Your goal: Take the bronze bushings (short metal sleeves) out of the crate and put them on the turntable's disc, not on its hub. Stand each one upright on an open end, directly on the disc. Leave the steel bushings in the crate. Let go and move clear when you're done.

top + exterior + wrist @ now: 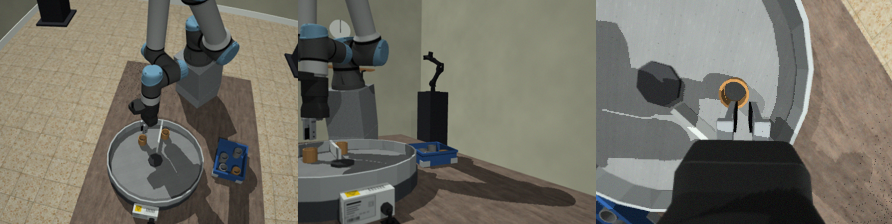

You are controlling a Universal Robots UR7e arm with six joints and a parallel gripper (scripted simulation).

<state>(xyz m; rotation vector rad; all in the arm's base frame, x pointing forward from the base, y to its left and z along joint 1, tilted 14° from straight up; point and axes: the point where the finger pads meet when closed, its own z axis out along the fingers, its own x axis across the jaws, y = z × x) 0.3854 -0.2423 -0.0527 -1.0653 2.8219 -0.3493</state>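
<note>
My hand is 420 mm to the right of the blue crate, 110 mm above it and 50 mm short of it. From my hand the other things lie so: grey turntable disc 110 mm ahead, 80 mm below, 60 mm to the left.
</note>
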